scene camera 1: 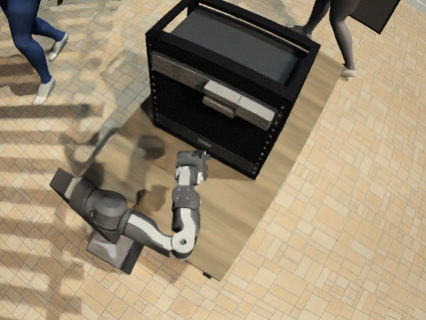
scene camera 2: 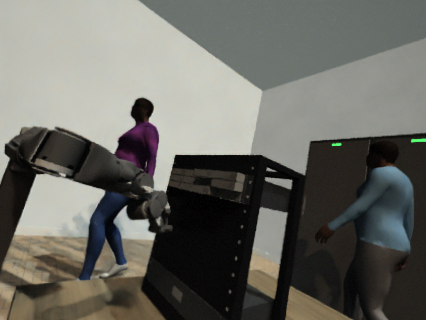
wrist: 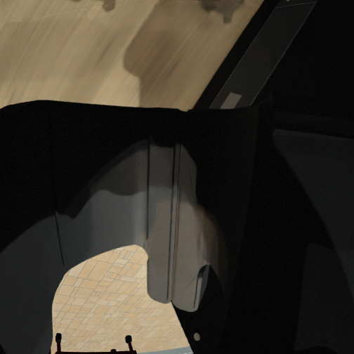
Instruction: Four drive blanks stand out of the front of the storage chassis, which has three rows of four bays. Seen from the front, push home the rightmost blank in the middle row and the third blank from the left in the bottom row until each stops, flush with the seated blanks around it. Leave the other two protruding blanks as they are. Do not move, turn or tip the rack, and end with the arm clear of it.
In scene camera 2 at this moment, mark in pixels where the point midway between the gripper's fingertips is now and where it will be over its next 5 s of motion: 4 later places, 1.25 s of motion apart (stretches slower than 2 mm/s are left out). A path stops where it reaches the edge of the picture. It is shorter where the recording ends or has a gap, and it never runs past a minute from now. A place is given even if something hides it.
The gripper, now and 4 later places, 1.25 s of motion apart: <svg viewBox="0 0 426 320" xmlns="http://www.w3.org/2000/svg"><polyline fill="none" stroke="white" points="164,229 172,197 166,175 166,174 157,166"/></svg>
